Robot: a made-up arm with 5 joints.
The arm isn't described. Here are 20 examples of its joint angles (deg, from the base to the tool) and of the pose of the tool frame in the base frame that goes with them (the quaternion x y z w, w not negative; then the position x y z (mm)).
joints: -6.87 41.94 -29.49 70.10 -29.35
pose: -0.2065 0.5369 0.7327 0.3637 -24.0 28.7 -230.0
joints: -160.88 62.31 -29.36 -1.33 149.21
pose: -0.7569 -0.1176 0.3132 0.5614 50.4 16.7 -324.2
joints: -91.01 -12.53 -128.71 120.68 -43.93
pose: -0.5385 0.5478 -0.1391 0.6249 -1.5 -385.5 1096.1
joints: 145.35 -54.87 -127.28 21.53 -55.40
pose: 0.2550 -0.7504 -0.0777 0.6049 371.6 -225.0 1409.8
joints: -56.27 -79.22 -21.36 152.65 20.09
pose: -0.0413 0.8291 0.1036 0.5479 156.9 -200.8 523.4
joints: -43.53 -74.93 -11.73 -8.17 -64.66
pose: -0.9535 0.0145 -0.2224 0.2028 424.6 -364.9 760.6
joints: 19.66 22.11 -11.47 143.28 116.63
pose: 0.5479 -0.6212 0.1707 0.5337 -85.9 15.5 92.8
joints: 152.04 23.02 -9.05 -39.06 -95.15
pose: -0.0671 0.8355 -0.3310 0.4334 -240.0 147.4 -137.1
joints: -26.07 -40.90 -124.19 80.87 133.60
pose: 0.4389 0.0900 -0.5091 0.7348 67.8 23.6 1345.9
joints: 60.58 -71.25 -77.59 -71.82 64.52
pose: 0.6572 -0.6234 -0.0507 0.4206 -119.4 -183.1 1189.1
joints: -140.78 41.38 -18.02 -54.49 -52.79
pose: -0.3587 0.7349 -0.3503 0.4566 -173.3 -119.6 -148.3
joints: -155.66 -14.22 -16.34 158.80 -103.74
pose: 0.1496 -0.3033 -0.1391 0.9307 -114.8 -41.0 175.2
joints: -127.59 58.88 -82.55 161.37 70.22
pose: 0.6601 0.6344 0.4004 0.0378 -197.1 -250.0 66.7
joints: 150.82 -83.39 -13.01 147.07 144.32
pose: -0.8091 0.0979 -0.0419 0.5780 -260.3 149.4 462.0
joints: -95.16 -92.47 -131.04 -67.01 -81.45
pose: -0.0759 0.2141 0.3446 0.9108 96.4 942.8 579.5
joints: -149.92 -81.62 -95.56 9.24 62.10
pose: 0.5863 0.2580 0.7502 0.1640 388.1 242.1 1312.8
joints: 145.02 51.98 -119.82 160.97 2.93
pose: 0.7800 0.0105 -0.3695 0.5050 -481.7 374.7 327.3
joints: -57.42 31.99 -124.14 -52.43 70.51
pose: -0.1472 -0.4481 -0.6872 0.5525 413.0 -592.6 992.5
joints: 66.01 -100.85 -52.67 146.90 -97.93
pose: 0.4533 0.5853 -0.6573 0.1413 23.1 91.4 851.2
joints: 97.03 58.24 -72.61 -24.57 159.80
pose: -0.0919 0.6527 0.0869 0.7470 -102.4 704.3 -116.6
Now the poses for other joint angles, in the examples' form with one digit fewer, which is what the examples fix.
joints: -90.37 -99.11 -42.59 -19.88 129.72
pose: 0.078 -0.632 -0.563 0.526 29 58 1202
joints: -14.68 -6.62 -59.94 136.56 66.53
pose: -0.233 0.948 0.023 0.216 452 -82 354
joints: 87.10 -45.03 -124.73 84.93 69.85
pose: -0.073 -0.067 0.403 0.910 -1 18 1332
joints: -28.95 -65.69 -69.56 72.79 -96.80
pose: -0.965 -0.087 0.191 0.159 317 -131 1118
